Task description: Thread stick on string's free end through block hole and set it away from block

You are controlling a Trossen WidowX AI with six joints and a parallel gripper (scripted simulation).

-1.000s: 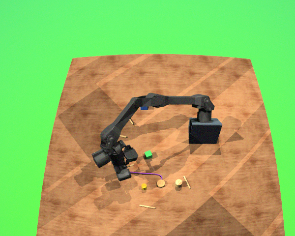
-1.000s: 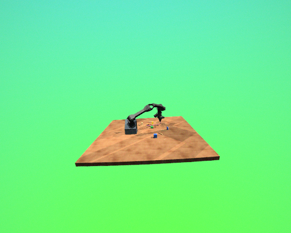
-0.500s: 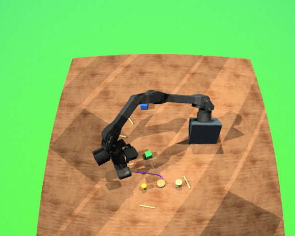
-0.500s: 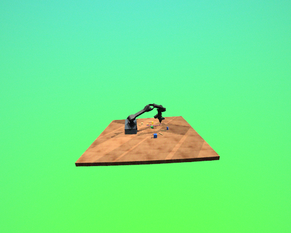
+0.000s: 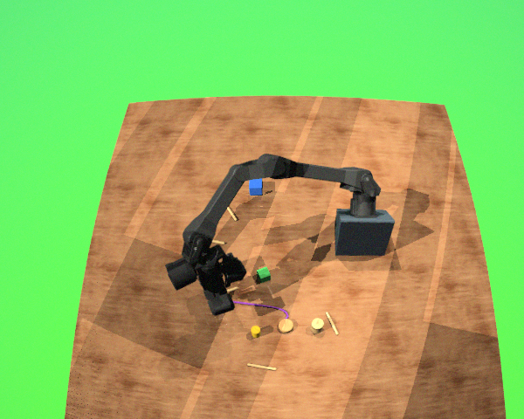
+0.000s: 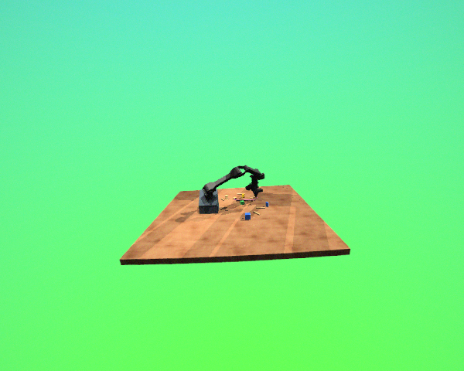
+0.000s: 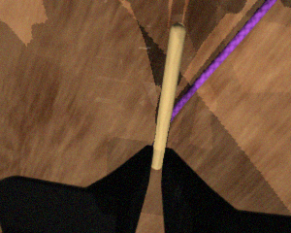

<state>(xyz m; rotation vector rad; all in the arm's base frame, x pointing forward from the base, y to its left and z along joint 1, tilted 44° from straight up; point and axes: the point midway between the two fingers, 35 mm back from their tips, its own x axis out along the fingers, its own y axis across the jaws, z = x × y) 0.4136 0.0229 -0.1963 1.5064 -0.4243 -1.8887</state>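
Now: the green block 140 mm behind my gripper tip, 60 mm to the right of it and 20 mm below it. Also, from my gripper tip: yellow cylinder (110 mm to the left, 100 mm behind, 20 mm below); thin wooden stick (10 mm behind); small blue block (180 mm to the right, 60 mm ahead, 10 mm below).
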